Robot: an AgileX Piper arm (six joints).
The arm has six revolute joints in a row. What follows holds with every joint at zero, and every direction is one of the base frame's. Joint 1 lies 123.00 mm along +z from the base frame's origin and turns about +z. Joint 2 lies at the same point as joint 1 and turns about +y. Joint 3 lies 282.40 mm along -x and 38.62 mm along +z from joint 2 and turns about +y. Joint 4 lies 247.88 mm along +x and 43.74 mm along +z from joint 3 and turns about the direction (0.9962, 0, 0.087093). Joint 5 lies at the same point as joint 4 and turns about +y. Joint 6 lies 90.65 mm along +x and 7.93 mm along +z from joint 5 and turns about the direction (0.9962, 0, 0.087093). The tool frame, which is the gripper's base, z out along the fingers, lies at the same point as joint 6; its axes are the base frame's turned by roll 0.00, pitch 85.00 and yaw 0.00 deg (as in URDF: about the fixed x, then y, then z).
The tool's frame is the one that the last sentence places.
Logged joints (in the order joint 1, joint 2, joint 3, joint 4, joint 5, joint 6), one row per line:
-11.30, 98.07, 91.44, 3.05, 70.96, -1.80
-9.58, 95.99, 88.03, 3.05, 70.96, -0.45
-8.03, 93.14, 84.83, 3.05, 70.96, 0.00
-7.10, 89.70, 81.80, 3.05, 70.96, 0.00
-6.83, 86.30, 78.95, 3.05, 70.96, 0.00
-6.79, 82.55, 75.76, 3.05, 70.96, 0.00
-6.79, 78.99, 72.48, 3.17, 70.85, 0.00
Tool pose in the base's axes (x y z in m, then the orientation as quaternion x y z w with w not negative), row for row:
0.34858, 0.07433, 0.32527, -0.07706, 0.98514, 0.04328, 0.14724
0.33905, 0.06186, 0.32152, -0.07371, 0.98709, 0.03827, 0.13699
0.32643, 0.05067, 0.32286, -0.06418, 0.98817, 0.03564, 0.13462
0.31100, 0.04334, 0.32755, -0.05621, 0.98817, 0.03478, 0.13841
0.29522, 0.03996, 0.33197, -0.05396, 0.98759, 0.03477, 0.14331
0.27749, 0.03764, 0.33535, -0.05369, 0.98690, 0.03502, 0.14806
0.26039, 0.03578, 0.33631, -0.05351, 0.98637, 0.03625, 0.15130
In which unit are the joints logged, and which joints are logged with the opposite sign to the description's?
The joints are logged in degrees. Opposite sign: joint 1, joint 3, joint 6.
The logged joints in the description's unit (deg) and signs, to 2 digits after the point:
11.30, 98.07, -91.44, 3.05, 70.96, 1.80
9.58, 95.99, -88.03, 3.05, 70.96, 0.45
8.03, 93.14, -84.83, 3.05, 70.96, 0.00
7.10, 89.70, -81.80, 3.05, 70.96, 0.00
6.83, 86.30, -78.95, 3.05, 70.96, 0.00
6.79, 82.55, -75.76, 3.05, 70.96, 0.00
6.79, 78.99, -72.48, 3.17, 70.85, 0.00

